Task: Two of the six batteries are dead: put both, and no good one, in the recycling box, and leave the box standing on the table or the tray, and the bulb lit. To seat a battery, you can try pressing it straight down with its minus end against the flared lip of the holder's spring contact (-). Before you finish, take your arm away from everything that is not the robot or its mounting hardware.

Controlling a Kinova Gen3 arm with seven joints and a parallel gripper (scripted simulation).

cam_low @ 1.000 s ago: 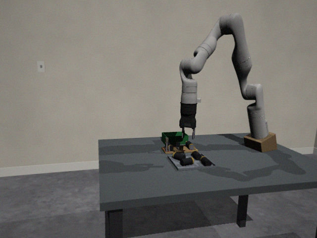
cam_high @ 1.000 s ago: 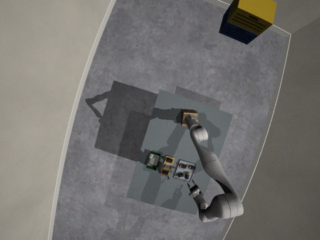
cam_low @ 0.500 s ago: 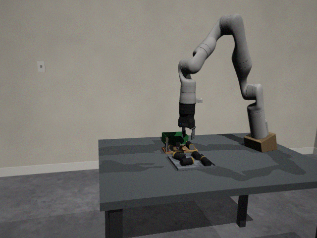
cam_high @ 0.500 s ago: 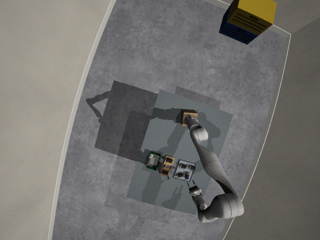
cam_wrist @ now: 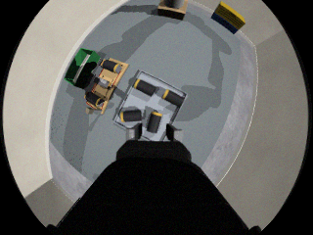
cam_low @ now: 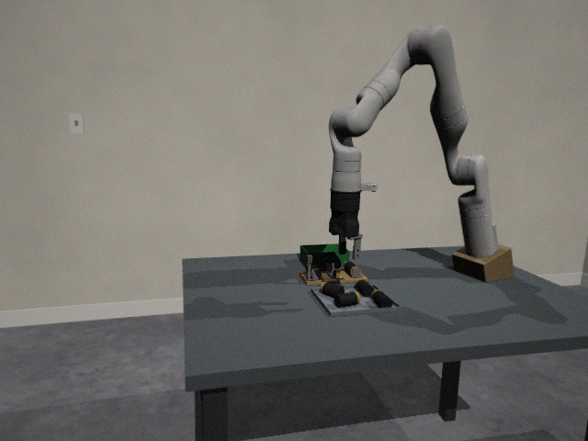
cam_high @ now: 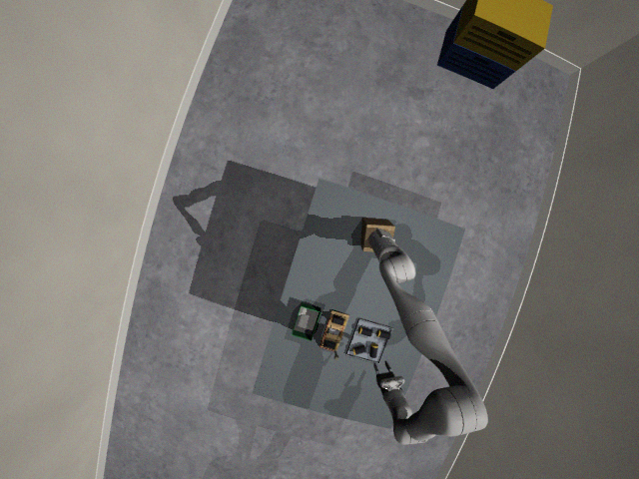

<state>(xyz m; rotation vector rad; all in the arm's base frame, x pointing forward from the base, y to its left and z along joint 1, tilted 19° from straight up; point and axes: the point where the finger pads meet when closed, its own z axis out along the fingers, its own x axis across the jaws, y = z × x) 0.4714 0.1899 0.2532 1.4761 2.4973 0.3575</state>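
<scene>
The grey tray is 150 mm below my hand, 30 mm to the right of it and 30 mm behind it. The rest, counted from my hand: green recycling box (370 mm to the right, 140 mm below, 30 mm behind).
</scene>
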